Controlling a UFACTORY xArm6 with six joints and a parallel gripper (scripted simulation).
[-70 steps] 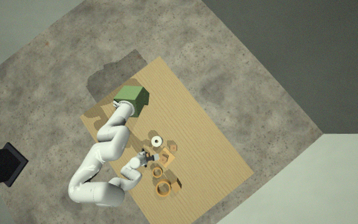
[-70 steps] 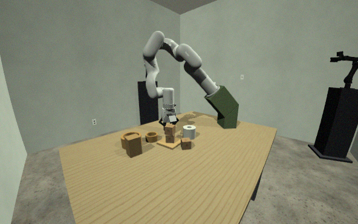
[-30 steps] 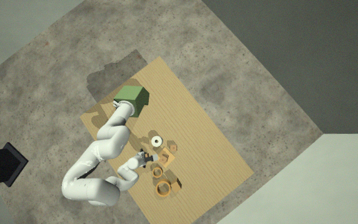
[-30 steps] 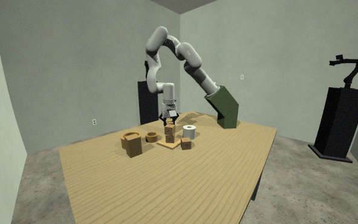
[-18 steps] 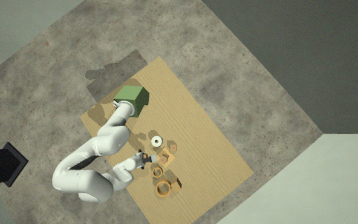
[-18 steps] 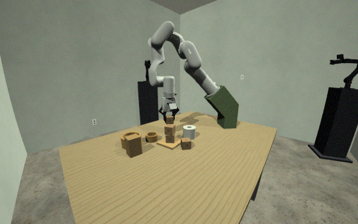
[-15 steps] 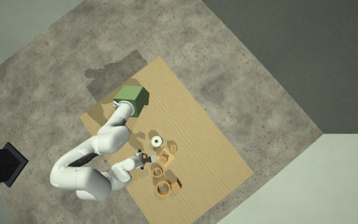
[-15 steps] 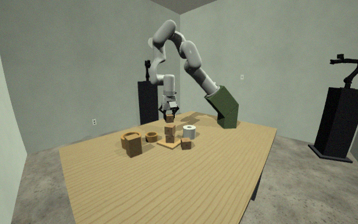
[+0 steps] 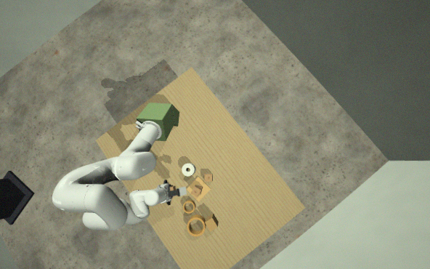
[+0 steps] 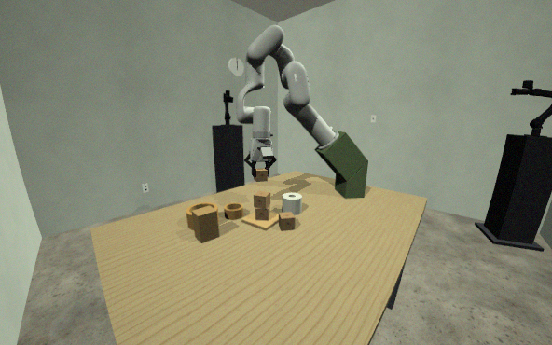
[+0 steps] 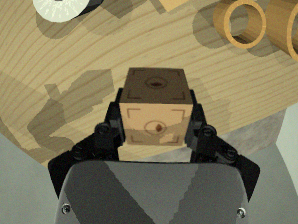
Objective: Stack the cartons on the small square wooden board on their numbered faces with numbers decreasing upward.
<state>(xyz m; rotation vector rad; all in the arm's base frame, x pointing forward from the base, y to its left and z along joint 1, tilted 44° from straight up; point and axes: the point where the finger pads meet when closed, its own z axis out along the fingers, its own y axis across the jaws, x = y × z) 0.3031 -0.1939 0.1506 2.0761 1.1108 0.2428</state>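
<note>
Now: the square wooden board 130 mm ahead of my hand, 80 mm to the left of it and 150 mm below it. Round my hand: small wooden ring: 150 mm ahead, 50 mm to the right, 140 mm below; then white paper roll: 150 mm to the left, 120 mm below; then carton: 10 mm below.
</note>
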